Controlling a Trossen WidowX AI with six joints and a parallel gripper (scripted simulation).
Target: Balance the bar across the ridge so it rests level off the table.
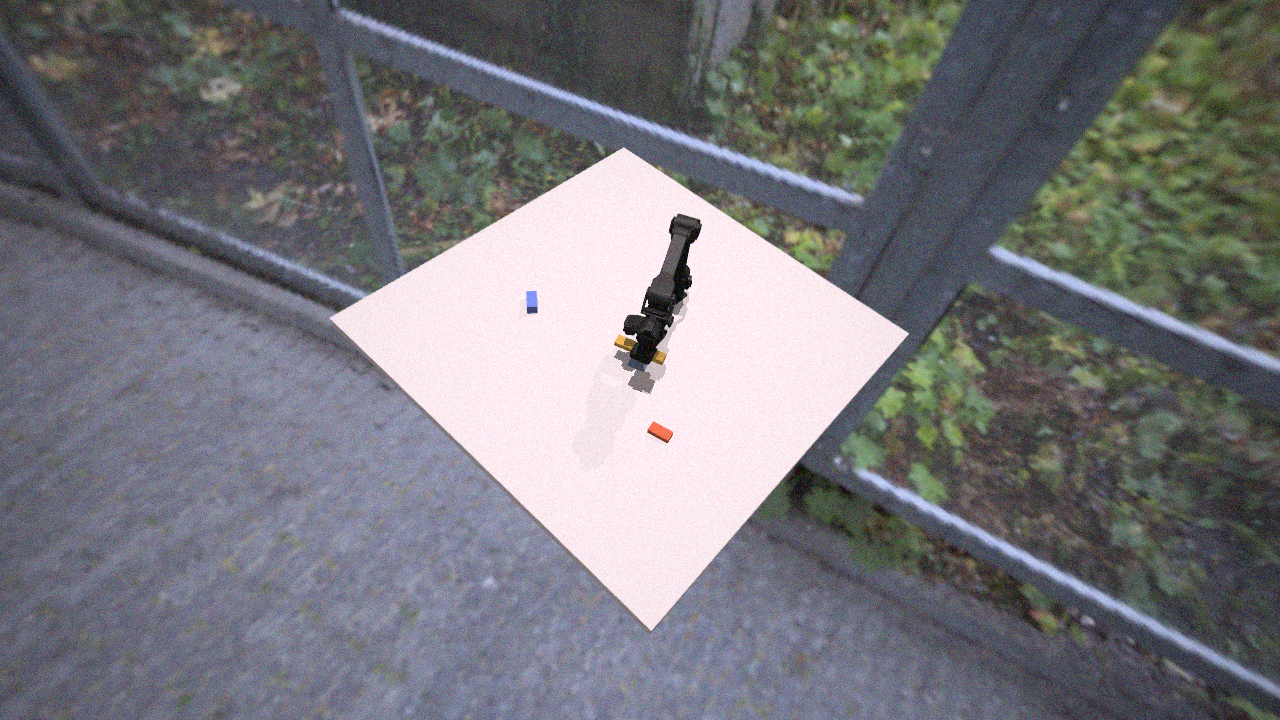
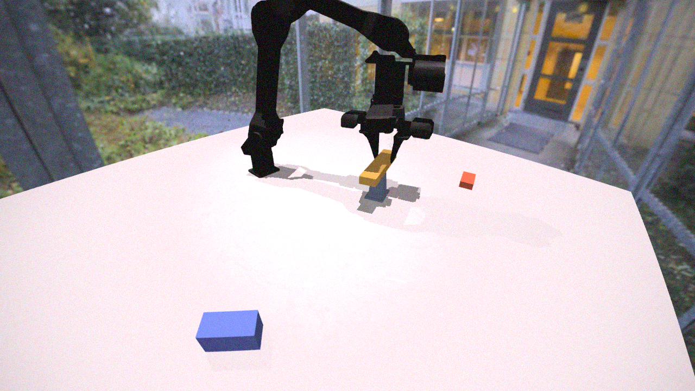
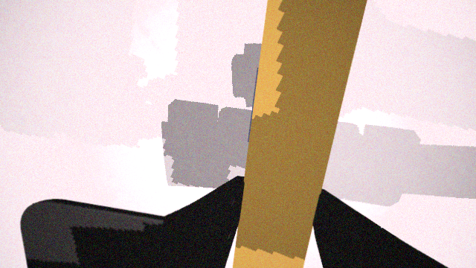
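Now: gripper tip 30 mm to the left of the yellow bar and 10 mm short of it. Round my gripper tip: blue block (420 mm to the right, 90 mm ahead, 60 mm below); red block (180 mm to the left, 140 mm ahead, 60 mm below).
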